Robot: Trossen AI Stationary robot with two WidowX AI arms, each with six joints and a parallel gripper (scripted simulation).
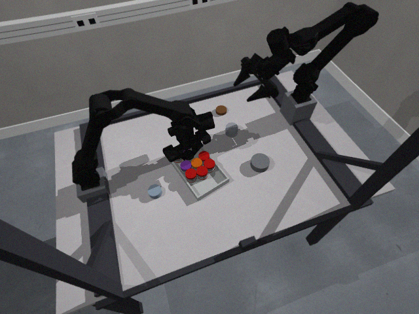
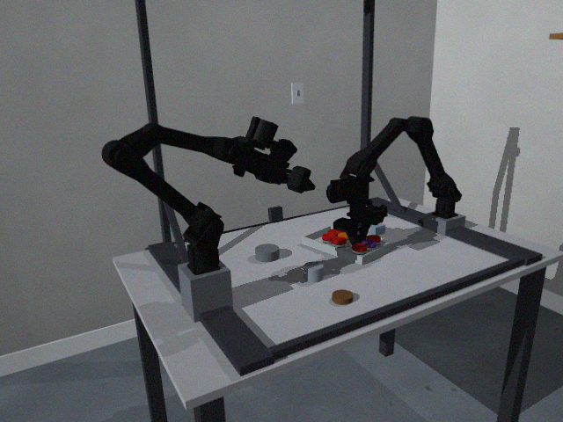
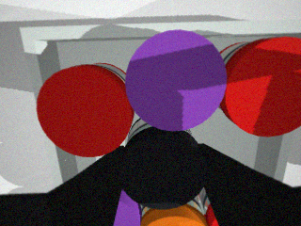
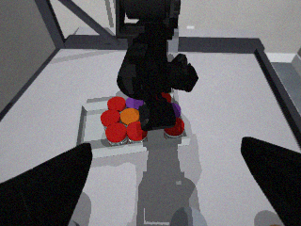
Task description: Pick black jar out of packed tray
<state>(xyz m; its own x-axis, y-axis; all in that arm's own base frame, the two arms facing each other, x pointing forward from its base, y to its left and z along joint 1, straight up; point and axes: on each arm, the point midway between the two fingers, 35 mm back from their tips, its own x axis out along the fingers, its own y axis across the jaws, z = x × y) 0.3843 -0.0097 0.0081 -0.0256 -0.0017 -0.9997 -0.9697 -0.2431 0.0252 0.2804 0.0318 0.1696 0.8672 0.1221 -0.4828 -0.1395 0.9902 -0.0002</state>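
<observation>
The purple jar is 40 mm behind my left hand, 30 mm to the left of it and 30 mm below it. Round my left hand: light blue cylinder (90 mm behind, 170 mm to the left, 50 mm below); then black jar (30 mm below); then orange jar (50 mm behind, 20 mm to the right, 30 mm below).
</observation>
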